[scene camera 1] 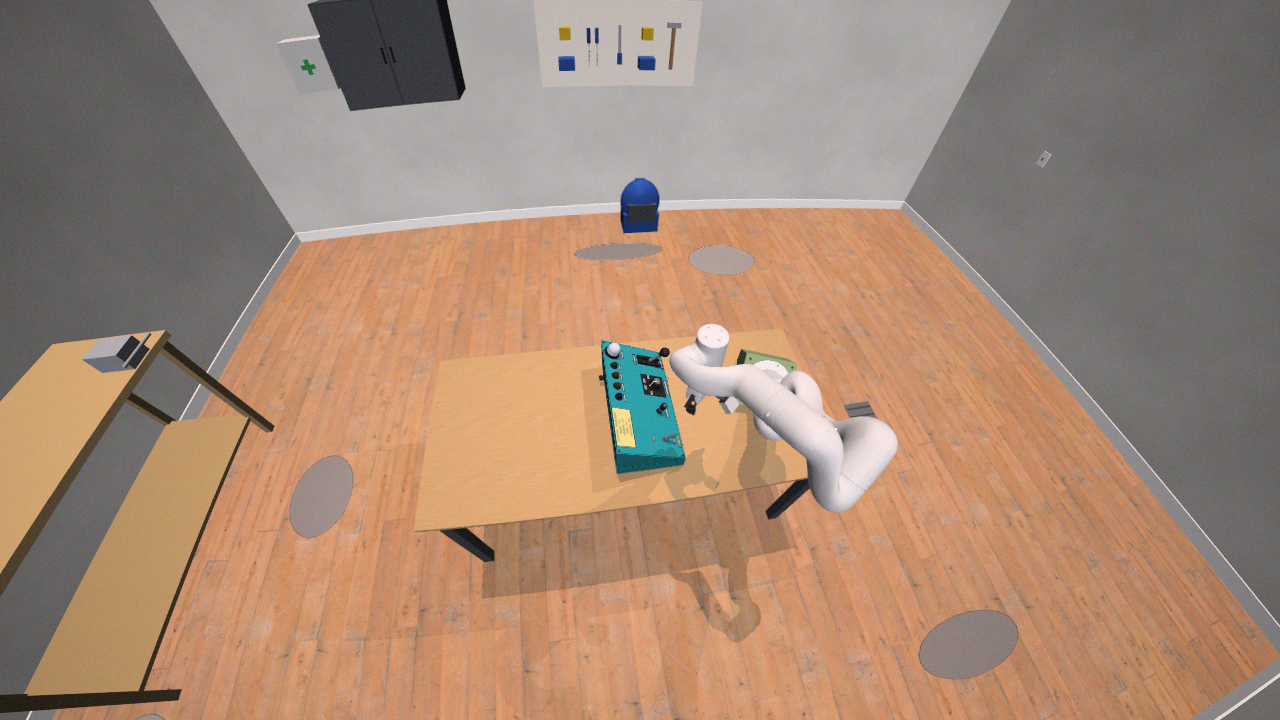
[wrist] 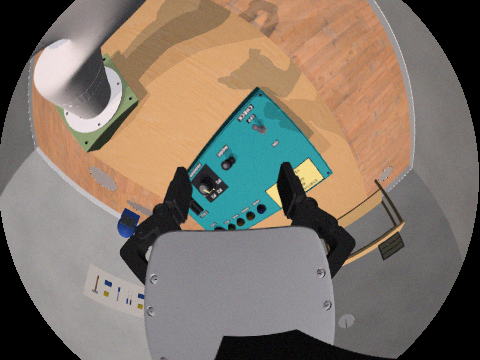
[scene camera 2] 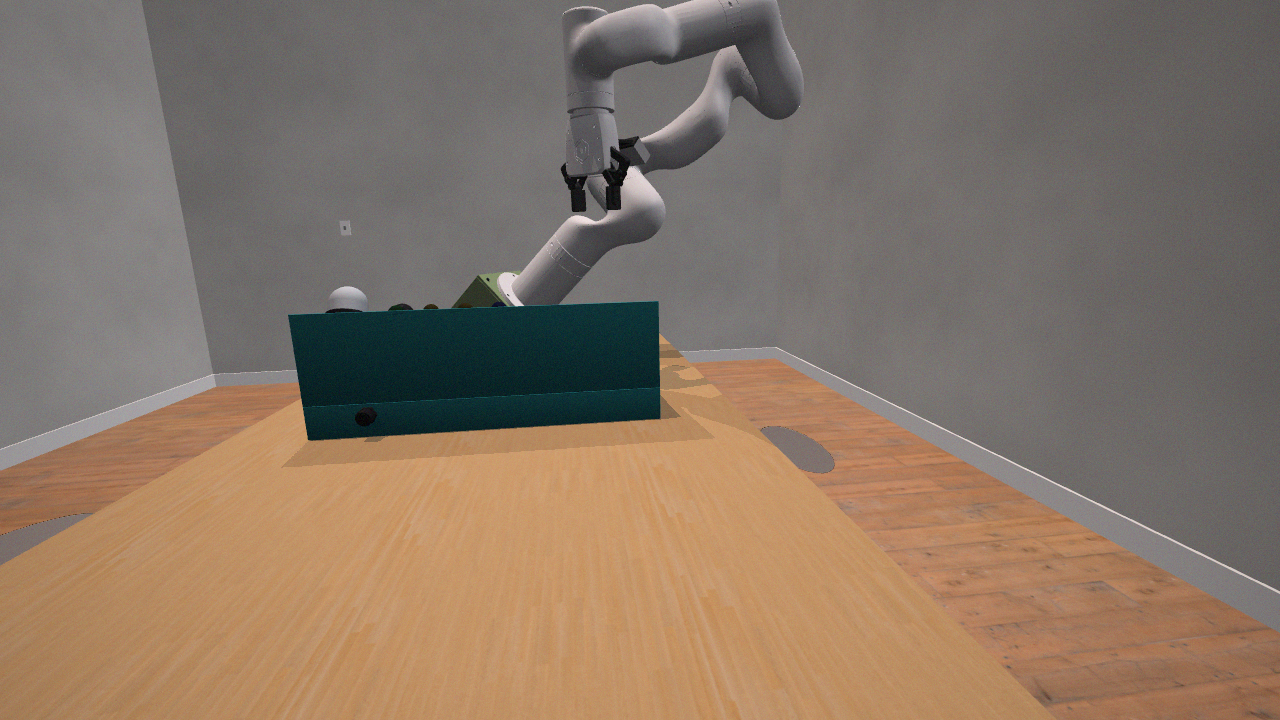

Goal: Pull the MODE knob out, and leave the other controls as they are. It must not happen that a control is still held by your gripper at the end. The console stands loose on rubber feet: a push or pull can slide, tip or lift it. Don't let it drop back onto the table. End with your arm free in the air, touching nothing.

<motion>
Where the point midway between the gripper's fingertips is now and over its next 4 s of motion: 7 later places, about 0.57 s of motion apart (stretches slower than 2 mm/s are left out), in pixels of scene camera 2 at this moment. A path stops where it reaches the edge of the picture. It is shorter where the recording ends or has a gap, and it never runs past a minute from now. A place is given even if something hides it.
My gripper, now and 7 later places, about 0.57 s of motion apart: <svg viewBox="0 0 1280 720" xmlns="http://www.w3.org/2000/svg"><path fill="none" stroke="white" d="M596 210L598 235L590 253L573 262L561 263L491 261L439 268L437 266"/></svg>
</motion>
